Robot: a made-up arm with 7 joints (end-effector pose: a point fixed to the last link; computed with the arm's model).
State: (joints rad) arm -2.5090 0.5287 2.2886 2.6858 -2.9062 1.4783 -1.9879
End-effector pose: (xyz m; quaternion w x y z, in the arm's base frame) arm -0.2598 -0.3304 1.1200 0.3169 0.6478 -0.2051 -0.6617
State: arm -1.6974 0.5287 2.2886 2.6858 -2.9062 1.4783 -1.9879
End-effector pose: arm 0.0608 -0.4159 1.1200 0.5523 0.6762 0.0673 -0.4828
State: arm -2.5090 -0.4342 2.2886 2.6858 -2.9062 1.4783 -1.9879
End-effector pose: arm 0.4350 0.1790 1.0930 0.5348 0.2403 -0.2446 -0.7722
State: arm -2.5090 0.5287 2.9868 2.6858 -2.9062 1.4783 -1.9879
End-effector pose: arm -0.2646 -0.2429 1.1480 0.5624 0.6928 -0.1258 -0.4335
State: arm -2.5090 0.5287 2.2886 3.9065 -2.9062 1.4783 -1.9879
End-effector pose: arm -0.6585 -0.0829 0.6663 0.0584 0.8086 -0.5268 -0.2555
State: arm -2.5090 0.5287 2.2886 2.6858 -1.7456 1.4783 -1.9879
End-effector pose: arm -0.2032 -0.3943 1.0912 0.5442 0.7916 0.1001 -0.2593
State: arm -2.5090 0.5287 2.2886 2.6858 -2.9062 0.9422 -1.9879
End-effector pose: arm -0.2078 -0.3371 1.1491 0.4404 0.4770 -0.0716 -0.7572
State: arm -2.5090 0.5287 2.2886 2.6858 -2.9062 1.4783 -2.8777
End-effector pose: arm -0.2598 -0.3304 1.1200 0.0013 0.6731 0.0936 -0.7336
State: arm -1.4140 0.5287 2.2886 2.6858 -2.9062 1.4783 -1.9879
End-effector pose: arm 0.1747 -0.3823 1.1200 0.6150 0.6599 0.1621 -0.4000
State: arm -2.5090 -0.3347 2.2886 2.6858 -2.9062 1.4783 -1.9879
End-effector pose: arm 0.3682 0.1300 1.1343 0.5173 0.2867 -0.2431 -0.7688
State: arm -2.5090 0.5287 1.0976 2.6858 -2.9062 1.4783 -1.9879
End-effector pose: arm -0.3667 -0.4049 1.0440 0.1716 -0.3986 0.2796 0.8564
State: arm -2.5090 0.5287 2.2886 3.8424 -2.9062 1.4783 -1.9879
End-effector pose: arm -0.6554 -0.0972 0.6998 0.0734 0.8073 -0.5139 -0.2807
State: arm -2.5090 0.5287 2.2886 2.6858 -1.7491 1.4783 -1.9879
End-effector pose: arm -0.2035 -0.3942 1.0912 0.5437 0.7915 0.0992 -0.2607
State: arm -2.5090 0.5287 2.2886 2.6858 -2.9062 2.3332 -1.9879
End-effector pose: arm -0.2931 -0.2992 1.0380 0.0773 0.8208 -0.3842 -0.4156
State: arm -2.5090 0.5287 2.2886 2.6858 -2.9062 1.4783 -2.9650
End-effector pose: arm -0.2598 -0.3304 1.1200 0.0307 -0.6683 -0.1229 0.7330
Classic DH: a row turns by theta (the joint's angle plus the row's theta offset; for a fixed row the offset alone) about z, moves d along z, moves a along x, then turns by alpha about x. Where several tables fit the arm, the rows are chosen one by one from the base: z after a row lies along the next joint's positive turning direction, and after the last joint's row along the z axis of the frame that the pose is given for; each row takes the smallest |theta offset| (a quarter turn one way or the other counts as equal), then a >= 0, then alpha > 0; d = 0 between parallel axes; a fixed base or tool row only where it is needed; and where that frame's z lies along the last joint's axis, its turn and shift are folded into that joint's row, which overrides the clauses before.
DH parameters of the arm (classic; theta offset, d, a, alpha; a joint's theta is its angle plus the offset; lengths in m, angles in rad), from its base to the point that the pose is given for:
joint 1: 0 0.282 0 -1.5708
joint 2: 0 0 0 1.5708
joint 3: 0 0.363 0.061 1.5708
joint 4: 0 0 0.104 1.5708
joint 5: 0 0.461 0 1.5708
joint 6: 0 0 0.07 -1.5708
joint 7: 0 0.089 0 0

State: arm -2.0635 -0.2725 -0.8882 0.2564 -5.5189 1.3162 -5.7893
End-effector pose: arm -0.2565 -0.1251 0.1844 0.5228 0.3088 0.7677 -0.2050
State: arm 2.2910 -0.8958 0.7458 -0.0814 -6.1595 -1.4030 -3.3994
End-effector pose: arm -0.2139 0.0209 0.3835 0.3977 -0.4920 -0.1638 0.7569
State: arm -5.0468 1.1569 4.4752 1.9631 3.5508 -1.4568 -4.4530
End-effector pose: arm 0.5510 0.2964 0.5531 0.4518 0.7454 0.4818 -0.0903
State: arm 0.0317 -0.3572 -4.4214 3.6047 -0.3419 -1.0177 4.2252
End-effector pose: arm -0.1699 -0.3297 0.9300 0.1063 0.0905 -0.6629 0.7356
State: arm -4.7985 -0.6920 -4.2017 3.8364 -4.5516 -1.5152 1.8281
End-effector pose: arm 0.1626 -0.2445 0.8842 0.5048 0.0538 -0.4249 -0.7495
